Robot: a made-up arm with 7 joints. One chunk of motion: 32 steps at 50 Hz.
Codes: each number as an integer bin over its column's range. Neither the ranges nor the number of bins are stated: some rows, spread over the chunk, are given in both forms.
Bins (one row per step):
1: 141 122 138 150 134 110 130
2: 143 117 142 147 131 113 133
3: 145 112 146 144 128 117 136
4: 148 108 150 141 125 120 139
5: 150 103 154 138 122 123 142
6: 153 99 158 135 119 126 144
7: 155 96 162 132 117 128 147
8: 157 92 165 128 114 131 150
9: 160 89 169 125 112 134 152
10: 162 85 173 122 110 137 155
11: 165 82 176 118 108 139 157
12: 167 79 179 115 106 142 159
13: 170 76 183 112 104 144 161
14: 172 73 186 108 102 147 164
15: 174 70 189 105 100 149 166
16: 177 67 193 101 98 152 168
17: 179 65 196 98 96 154 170
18: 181 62 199 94 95 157 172
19: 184 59 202 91 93 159 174
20: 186 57 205 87 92 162 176
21: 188 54 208 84 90 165 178
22: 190 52 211 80 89 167 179
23: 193 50 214 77 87 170 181
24: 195 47 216 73 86 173 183
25: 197 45 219 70 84 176 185
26: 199 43 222 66 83 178 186
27: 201 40 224 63 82 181 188
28: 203 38 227 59 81 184 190
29: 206 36 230 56 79 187 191
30: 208 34 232 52 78 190 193
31: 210 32 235 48 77 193 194
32: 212 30 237 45 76 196 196
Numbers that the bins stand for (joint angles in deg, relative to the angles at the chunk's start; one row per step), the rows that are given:
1: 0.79 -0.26 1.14 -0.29 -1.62 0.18 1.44
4: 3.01 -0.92 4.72 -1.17 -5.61 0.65 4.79
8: 5.88 -1.68 9.19 -2.45 -10.48 1.17 8.89
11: 8.42 -2.15 12.47 -3.43 -13.14 1.55 11.50
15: 11.28 -2.72 16.35 -4.71 -16.69 2.02 14.85
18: 13.50 -3.10 19.33 -5.79 -18.91 2.40 17.09
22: 16.36 -3.57 22.91 -7.17 -21.57 2.87 19.70
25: 18.59 -3.90 25.29 -8.15 -23.78 3.29 21.93
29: 21.45 -4.32 28.58 -9.53 -26.00 3.81 24.17
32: 23.35 -4.60 30.66 -10.61 -27.33 4.24 26.03
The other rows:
2: 1.43 -0.50 2.33 -0.58 -2.95 0.32 2.55
3: 2.06 -0.74 3.53 -0.88 -4.28 0.51 3.67
5: 3.65 -1.16 5.91 -1.47 -6.94 0.79 5.91
6: 4.60 -1.35 7.10 -1.76 -8.27 0.93 6.65
7: 5.24 -1.49 8.30 -2.06 -9.15 1.03 7.77
9: 6.83 -1.82 10.39 -2.75 -11.37 1.31 9.64
10: 7.46 -2.01 11.58 -3.04 -12.26 1.45 10.75
12: 9.05 -2.29 13.37 -3.73 -14.03 1.69 12.24
13: 10.01 -2.43 14.56 -4.02 -14.92 1.78 12.99
14: 10.64 -2.58 15.45 -4.42 -15.80 1.92 14.11
16: 12.23 -2.86 17.54 -5.10 -17.58 2.16 15.60
17: 12.87 -2.95 18.44 -5.40 -18.46 2.26 16.34
19: 14.46 -3.24 20.23 -6.09 -19.79 2.49 17.83
20: 15.09 -3.33 21.12 -6.48 -20.24 2.63 18.58
21: 15.73 -3.47 22.01 -6.77 -21.12 2.77 19.32
23: 17.32 -3.66 23.80 -7.46 -22.45 3.01 20.44
24: 17.95 -3.80 24.40 -7.86 -22.90 3.15 21.19
26: 19.22 -3.99 26.19 -8.54 -24.23 3.39 22.31
27: 19.86 -4.13 26.79 -8.84 -24.67 3.53 23.05
28: 20.49 -4.23 27.68 -9.23 -25.11 3.67 23.80
30: 22.08 -4.42 29.17 -9.92 -26.44 3.95 24.91
31: 22.72 -4.51 30.07 -10.31 -26.89 4.10 25.29

